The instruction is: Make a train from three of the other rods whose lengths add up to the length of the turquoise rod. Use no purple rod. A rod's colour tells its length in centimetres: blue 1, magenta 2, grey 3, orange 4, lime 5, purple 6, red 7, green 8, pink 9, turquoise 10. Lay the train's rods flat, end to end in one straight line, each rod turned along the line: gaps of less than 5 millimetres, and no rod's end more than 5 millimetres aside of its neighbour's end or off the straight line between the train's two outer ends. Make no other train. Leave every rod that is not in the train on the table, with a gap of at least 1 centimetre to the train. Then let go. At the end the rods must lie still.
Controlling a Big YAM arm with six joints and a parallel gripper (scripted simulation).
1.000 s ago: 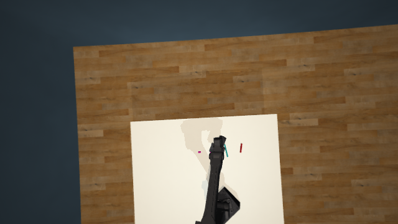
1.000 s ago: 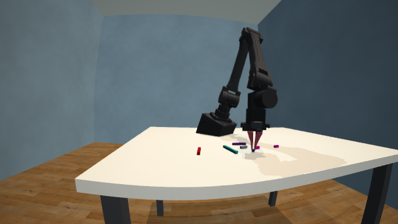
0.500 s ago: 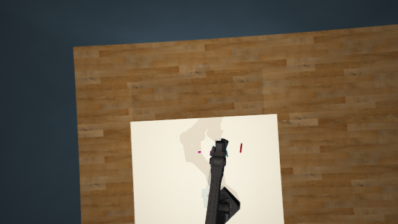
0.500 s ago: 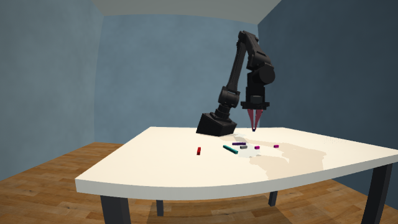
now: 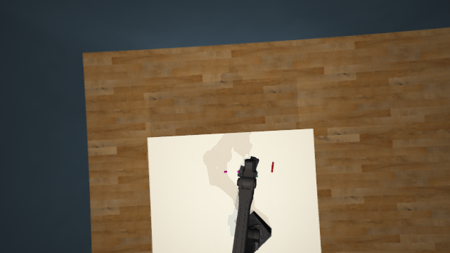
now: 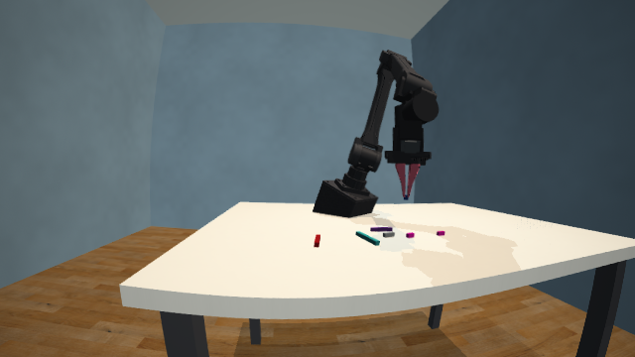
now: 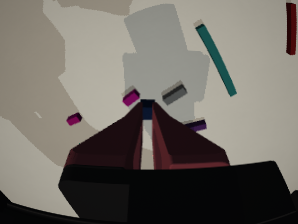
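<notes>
My hand is 50 mm past the turquoise rod, 70 mm to the left of it and 110 mm above it. From my hand the other things lie so: blue rod: 10 mm below; then grey rod: 60 mm behind, 110 mm below; then purple rod: 120 mm behind, 10 mm to the left, 110 mm below.
</notes>
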